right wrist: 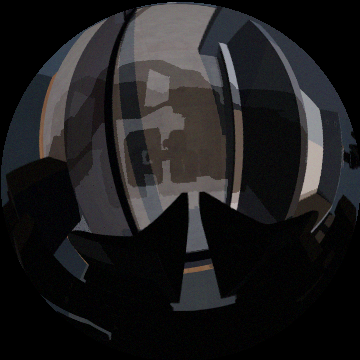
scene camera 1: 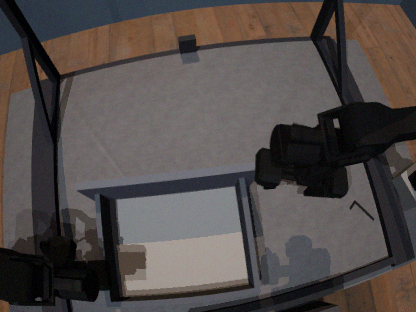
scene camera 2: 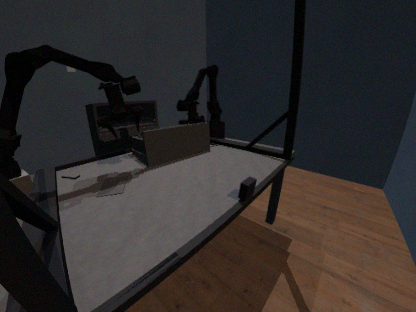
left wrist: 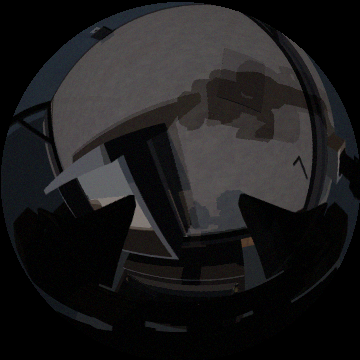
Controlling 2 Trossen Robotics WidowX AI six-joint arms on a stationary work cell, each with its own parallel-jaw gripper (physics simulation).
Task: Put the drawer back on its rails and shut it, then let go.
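Seen in the pictures: left gripper, fingertip midpoint: (scene camera 1: 285,190) (scene camera 2: 128,134) (left wrist: 188,200); right gripper, fingertip midpoint: (right wrist: 192,197); left arm's base, origin of the base link: (scene camera 2: 8,177); right arm's base, origin of the base link: (scene camera 2: 215,121).
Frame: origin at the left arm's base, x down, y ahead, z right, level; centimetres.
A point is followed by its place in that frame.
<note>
The drawer (scene camera 1: 175,186) @[x -2.8, y 57.8, z 30.2 cm] (scene camera 2: 175,143) @[x -0.7, y 55.1, z 31.0 cm] (left wrist: 150,185) @[x 0.0, y 46.5, z 18.8 cm] (right wrist: 267,125) @[x 0.3, y 78.8, z 25.7 cm] is an open grey box with a wide front panel, low at the work surface. The cabinet (scene camera 2: 91,125) @[x -9.2, y 46.3, z -27.9 cm] with a dark opening stands behind it in scene camera 2. My left gripper (scene camera 1: 295,175) (scene camera 2: 126,131) @[x -7.1, y 39.2, z 17.8 cm] (left wrist: 188,200) @[x -7.1, y 39.2, z 17.8 cm] is open and empty, above the drawer's right front corner area in scene camera 1. My right gripper (scene camera 2: 191,121) (right wrist: 192,197) @[x 1.7, y 86.0, z 22.5 cm] is shut with a narrow empty gap at its tips, beside the drawer's left side wall in scene camera 1. The rails cannot be made out.
A small black block (scene camera 1: 187,44) @[x 3.1, y 36.2, z 68.5 cm] (scene camera 2: 247,189) @[x 2.8, y 33.3, z 69.9 cm] (left wrist: 101,33) stands at the table's edge away from the cabinet. A thin bent black tool (scene camera 1: 362,210) @[x 6.7, y 17.3, z 2.9 cm] (scene camera 2: 71,177) @[x 6.6, y 17.6, z 4.6 cm] (left wrist: 300,166) @[x 6.8, y 17.7, z 3.9 cm] lies to one side of the drawer. Dark frame posts (scene camera 2: 296,85) @[x -27.5, y 75.7, z 81.6 cm] rise at the table's corners.
</note>
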